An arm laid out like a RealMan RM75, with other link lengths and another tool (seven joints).
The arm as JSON. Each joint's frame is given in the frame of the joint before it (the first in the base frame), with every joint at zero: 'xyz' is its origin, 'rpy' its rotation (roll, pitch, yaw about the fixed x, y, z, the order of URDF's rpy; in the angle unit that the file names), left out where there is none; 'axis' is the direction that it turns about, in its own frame. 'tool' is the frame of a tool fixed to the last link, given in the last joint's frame.
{
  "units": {
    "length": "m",
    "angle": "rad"
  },
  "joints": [
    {
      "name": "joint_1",
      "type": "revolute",
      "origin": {
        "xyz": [
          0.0,
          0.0,
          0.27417
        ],
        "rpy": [
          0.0,
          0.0,
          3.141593
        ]
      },
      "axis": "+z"
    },
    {
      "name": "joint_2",
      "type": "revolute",
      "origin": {
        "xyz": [
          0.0,
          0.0,
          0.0
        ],
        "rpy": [
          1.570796,
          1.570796,
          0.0
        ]
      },
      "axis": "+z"
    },
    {
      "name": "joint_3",
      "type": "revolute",
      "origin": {
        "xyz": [
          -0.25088,
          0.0,
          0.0
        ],
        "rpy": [
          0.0,
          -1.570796,
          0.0
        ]
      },
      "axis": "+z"
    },
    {
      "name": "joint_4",
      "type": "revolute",
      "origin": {
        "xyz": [
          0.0,
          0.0,
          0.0
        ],
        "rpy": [
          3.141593,
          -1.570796,
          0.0
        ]
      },
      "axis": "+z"
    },
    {
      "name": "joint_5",
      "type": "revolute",
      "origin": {
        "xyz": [
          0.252,
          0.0,
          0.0
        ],
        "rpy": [
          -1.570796,
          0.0,
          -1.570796
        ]
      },
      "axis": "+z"
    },
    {
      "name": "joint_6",
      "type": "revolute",
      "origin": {
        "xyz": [
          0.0,
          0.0,
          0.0
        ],
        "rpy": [
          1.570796,
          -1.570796,
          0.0
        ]
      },
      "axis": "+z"
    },
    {
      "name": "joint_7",
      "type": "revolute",
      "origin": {
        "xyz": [
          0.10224,
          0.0,
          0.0
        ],
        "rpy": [
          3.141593,
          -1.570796,
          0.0
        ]
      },
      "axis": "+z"
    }
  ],
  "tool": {
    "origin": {
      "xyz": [
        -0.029,
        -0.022,
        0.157
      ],
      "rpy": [
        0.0,
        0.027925,
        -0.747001
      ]
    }
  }
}
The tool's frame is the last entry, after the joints.
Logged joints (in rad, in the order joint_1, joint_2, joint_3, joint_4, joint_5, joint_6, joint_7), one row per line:
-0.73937 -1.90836 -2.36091 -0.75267 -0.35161 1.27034 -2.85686
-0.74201 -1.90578 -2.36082 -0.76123 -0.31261 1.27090 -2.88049
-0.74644 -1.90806 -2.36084 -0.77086 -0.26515 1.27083 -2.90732
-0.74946 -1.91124 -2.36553 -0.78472 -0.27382 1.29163 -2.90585
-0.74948 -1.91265 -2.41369 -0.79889 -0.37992 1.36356 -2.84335
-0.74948 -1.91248 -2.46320 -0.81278 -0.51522 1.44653 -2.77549
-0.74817 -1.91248 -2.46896 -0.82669 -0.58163 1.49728 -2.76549
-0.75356 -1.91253 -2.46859 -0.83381 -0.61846 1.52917 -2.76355
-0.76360 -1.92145 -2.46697 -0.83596 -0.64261 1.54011 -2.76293
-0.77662 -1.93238 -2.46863 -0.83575 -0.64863 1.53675 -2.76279
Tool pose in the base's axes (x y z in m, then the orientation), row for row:
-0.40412 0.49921 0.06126 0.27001 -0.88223 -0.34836 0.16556
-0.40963 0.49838 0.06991 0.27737 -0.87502 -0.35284 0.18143
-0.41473 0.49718 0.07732 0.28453 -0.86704 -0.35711 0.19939
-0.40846 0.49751 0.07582 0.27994 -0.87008 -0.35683 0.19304
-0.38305 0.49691 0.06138 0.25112 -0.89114 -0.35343 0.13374
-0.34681 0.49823 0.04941 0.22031 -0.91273 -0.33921 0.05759
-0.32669 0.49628 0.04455 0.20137 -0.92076 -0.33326 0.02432
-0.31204 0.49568 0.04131 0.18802 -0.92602 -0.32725 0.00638
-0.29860 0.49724 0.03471 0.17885 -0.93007 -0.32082 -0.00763
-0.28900 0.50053 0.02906 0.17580 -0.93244 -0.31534 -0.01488
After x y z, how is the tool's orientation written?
As a quaternion, w x y z.
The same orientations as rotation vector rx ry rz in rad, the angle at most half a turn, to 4 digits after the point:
-2.3775 -0.9388 0.4462
-2.3493 -0.9473 0.4871
-2.3194 -0.9553 0.5334
-2.3330 -0.9568 0.5176
-2.4249 -0.9617 0.3639
-2.5240 -0.9380 0.1593
-2.5720 -0.9309 0.0679
-2.6053 -0.9207 0.0180
-2.6298 -0.9071 -0.0216
-2.6409 -0.8931 -0.0421

